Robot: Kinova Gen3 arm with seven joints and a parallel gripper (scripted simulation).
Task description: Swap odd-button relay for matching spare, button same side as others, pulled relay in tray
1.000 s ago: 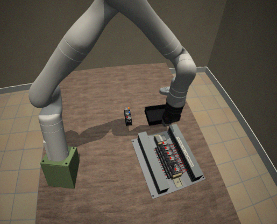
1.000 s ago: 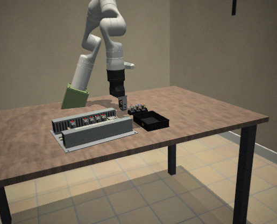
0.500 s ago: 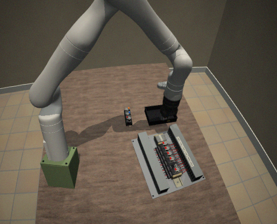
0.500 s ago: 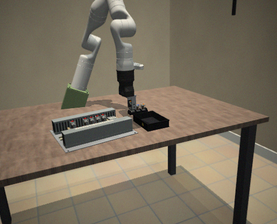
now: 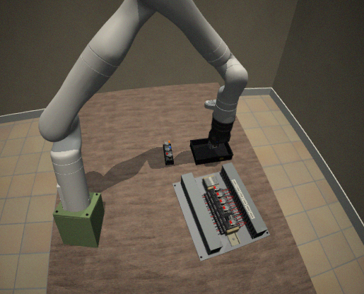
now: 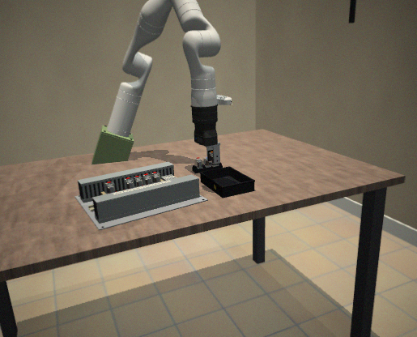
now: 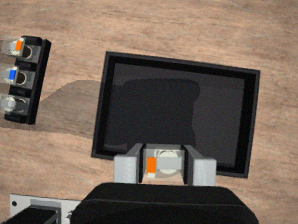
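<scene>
The black tray is 10 mm ahead of my hand, 40 mm to the left of it and 90 mm below it.
</scene>
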